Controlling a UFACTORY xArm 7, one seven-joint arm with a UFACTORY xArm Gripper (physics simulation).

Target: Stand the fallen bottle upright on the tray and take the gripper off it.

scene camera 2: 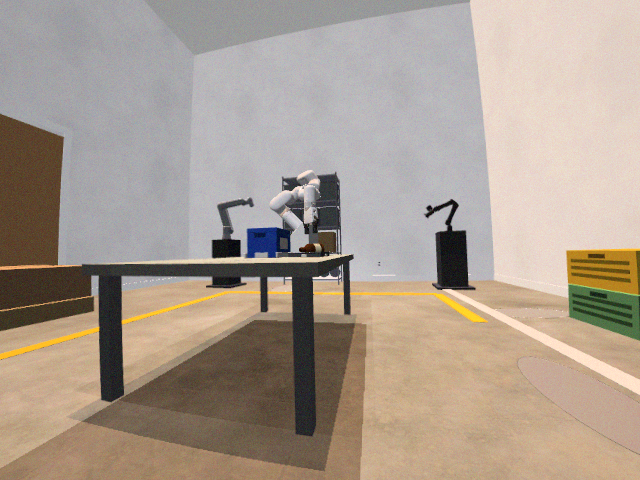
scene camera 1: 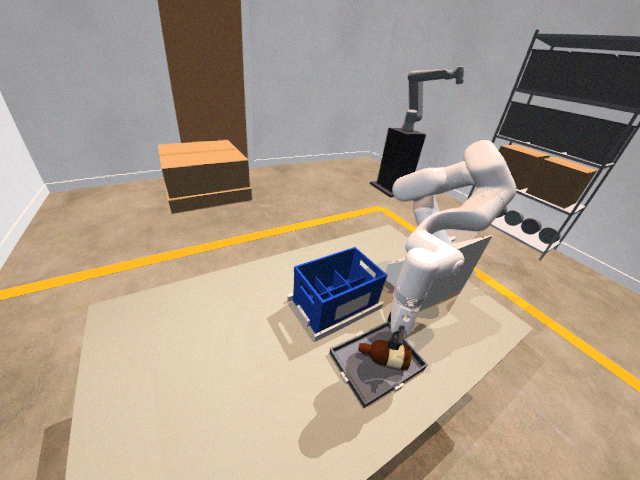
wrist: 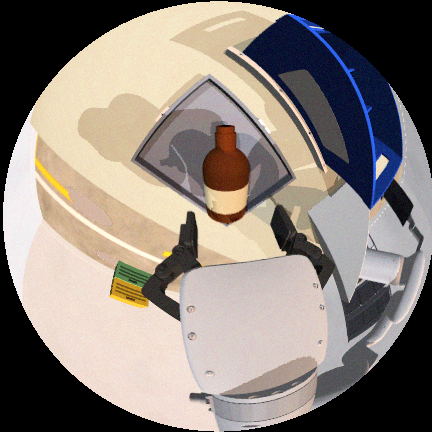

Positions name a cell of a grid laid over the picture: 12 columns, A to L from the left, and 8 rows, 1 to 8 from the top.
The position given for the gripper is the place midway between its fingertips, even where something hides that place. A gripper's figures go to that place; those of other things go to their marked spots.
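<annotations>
A white rail (wrist: G2) is 250 mm from the lens, while a brown bottle (wrist: G4) is 190 mm from the lens. The marked spots on the rail and the bottle are 180 mm apart. The gripper (wrist: G5) is 150 mm from the lens.
</annotations>
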